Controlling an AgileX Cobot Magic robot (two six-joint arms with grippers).
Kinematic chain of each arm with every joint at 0, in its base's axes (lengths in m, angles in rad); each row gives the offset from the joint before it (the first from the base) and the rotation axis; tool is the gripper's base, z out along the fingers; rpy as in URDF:
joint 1: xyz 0 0 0.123 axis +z
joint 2: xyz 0 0 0 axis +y
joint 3: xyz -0.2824 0 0.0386 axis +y
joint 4: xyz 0.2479 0 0.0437 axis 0.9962 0 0.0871
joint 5: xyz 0 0 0 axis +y
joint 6: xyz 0.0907 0 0.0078 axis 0.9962 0 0.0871
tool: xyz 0 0 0 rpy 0 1.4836 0
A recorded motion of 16 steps. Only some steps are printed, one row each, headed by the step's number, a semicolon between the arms.
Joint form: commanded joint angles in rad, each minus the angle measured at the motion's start. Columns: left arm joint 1, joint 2, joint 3, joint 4, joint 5, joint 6; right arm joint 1, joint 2, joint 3, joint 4, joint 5, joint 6.
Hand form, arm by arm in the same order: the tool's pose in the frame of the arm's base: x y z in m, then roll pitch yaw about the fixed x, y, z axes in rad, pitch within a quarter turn. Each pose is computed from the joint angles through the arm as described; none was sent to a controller.
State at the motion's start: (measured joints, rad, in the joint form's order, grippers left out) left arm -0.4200 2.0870 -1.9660 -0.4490 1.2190 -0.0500; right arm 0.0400 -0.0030 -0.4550 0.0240 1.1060 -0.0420
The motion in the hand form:
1: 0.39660 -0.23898 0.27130 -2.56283 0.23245 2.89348; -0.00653 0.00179 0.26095 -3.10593 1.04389 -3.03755
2: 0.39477 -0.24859 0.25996 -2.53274 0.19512 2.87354; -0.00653 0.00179 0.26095 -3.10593 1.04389 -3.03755
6: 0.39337 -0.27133 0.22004 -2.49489 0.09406 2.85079; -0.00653 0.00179 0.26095 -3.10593 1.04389 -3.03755
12: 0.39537 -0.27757 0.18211 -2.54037 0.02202 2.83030; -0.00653 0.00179 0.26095 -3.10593 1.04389 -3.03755
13: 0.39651 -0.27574 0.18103 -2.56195 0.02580 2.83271; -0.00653 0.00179 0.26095 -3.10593 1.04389 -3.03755
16: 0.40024 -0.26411 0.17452 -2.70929 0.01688 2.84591; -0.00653 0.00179 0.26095 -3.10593 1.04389 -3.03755
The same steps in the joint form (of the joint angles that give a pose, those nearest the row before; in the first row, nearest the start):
1: -0.0240 0.0420 -0.0020 -0.1140 -0.0110 0.0500; -0.0030 -0.0310 0.0010 0.0010 -0.0040 -0.0030
2: -0.0380 0.0700 -0.0020 -0.1530 0.0000 0.0620; -0.0030 -0.0310 0.0010 0.0010 -0.0040 -0.0030
6: -0.0740 0.1610 -0.0020 -0.2100 0.0010 0.0620; -0.0030 -0.0310 0.0010 0.0010 -0.0040 -0.0030
12: -0.0880 0.2370 -0.0020 -0.1780 0.0020 0.0570; -0.0030 -0.0310 0.0010 0.0010 -0.0040 -0.0030
13: -0.0870 0.2370 -0.0020 -0.1550 -0.0020 0.0500; -0.0030 -0.0310 0.0010 0.0010 -0.0040 -0.0030
16: -0.0860 0.2370 -0.0020 0.0020 0.0050 -0.0190; -0.0030 -0.0310 0.0010 0.0010 -0.0040 -0.0030

